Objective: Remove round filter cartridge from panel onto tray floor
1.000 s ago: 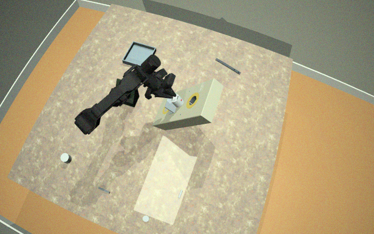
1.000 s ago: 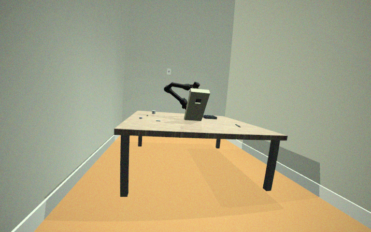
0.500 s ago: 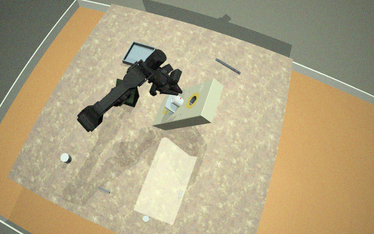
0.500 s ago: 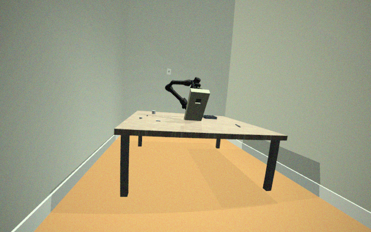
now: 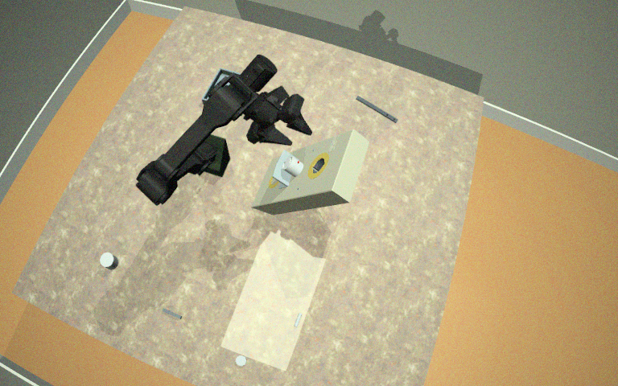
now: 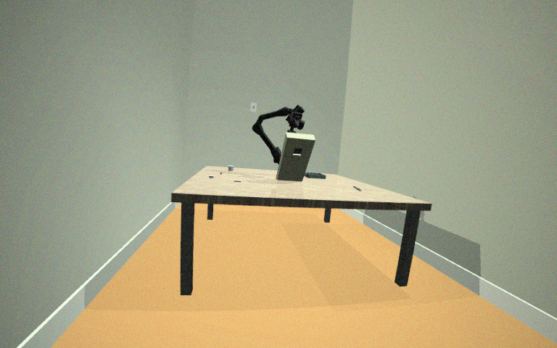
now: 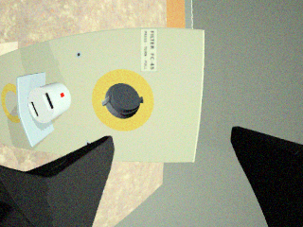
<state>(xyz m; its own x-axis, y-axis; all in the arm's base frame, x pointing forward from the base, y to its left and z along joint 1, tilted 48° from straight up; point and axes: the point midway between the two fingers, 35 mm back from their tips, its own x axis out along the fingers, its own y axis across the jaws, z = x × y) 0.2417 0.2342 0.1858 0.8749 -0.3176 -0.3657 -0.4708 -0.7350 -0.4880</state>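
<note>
Now: gripper tip 170 mm above the round filter cartridge and 20 mm past it. Round my gripper tip: blue-grey tray (370 mm behind, 340 mm below, 260 mm to the left); short dark bar (500 mm to the right, 340 mm below, 180 mm behind); beige service panel (190 mm below, 20 mm ahead).
</note>
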